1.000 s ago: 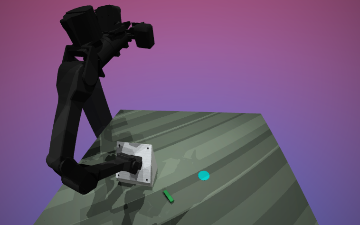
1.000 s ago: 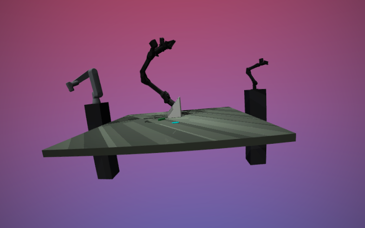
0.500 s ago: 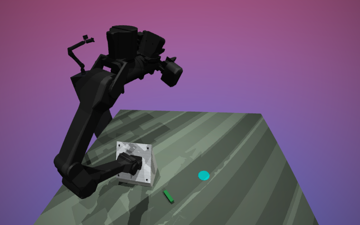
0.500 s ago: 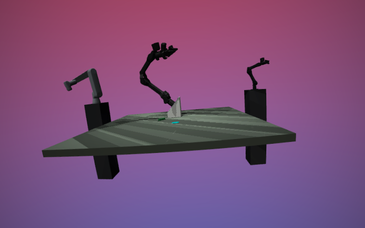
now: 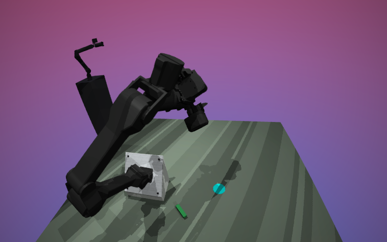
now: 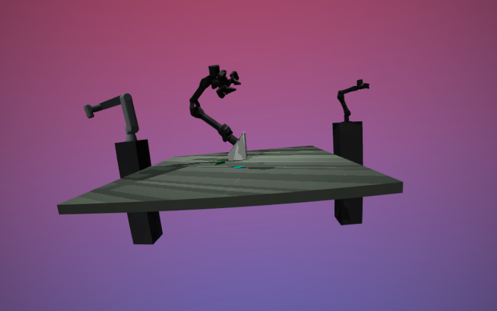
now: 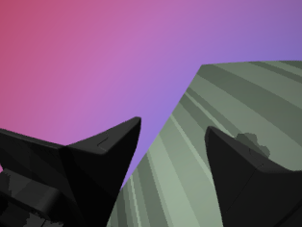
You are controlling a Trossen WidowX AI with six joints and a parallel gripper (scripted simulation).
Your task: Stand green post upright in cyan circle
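The green post is 460 mm below my gripper tip, 170 mm to the right of it and 80 mm behind it. Round my gripper tip: cyan circle 460 mm below, 80 mm ahead, 30 mm to the right.
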